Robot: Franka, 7 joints.
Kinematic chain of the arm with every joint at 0, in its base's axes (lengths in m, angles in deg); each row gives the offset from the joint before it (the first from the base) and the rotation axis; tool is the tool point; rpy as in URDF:
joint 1: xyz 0 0 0.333 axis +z
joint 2: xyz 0 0 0 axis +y
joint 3: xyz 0 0 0.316 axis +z
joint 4: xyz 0.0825 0 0 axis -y
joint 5: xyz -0.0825 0 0.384 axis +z
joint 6: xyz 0 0 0 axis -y
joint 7: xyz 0.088 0 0 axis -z
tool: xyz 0 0 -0.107 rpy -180 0 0
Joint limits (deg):
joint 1: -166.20..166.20
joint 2: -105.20..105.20
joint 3: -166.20..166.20
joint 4: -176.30..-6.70
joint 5: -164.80..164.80
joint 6: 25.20..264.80
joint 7: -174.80..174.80
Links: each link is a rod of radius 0.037 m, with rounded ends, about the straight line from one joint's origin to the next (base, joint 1, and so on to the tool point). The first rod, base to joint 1, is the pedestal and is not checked.
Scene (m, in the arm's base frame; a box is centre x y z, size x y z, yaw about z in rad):
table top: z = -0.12
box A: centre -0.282 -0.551 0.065 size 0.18 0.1 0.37 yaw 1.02
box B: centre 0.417 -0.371 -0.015 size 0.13 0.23 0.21 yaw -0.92
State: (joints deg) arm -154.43 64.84 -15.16 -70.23 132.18 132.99 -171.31
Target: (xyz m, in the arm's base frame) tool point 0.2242 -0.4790 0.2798
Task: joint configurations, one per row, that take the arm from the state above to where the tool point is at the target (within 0.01 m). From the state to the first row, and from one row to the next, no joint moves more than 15 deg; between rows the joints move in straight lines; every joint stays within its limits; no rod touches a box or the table.
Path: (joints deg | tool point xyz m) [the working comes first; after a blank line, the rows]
Joints at the target: -109.79 13.39 41.59 -133.36 124.91 125.82 -171.31
Straight joint move there: touches box A.

1: -149.70 52.36 -7.14 -81.69 130.79 131.75 -171.31 | -0.6679 -0.3247 0.1697
2: -144.97 39.88 0.87 -93.16 129.40 130.51 -171.31 | -0.5676 -0.4320 0.2392
3: -140.25 27.40 8.89 -104.62 128.01 129.27 -171.31 | -0.4350 -0.5120 0.3062
4: -135.52 14.93 16.90 -116.09 126.62 128.03 -171.31 | -0.2821 -0.5510 0.3605
5: -122.65 14.16 29.24 -124.72 125.77 126.93 -171.31 | -0.0131 -0.5763 0.3162
6: -109.79 13.39 41.59 -133.36 124.91 125.82 -171.31 | 0.2242 -0.4790 0.2798

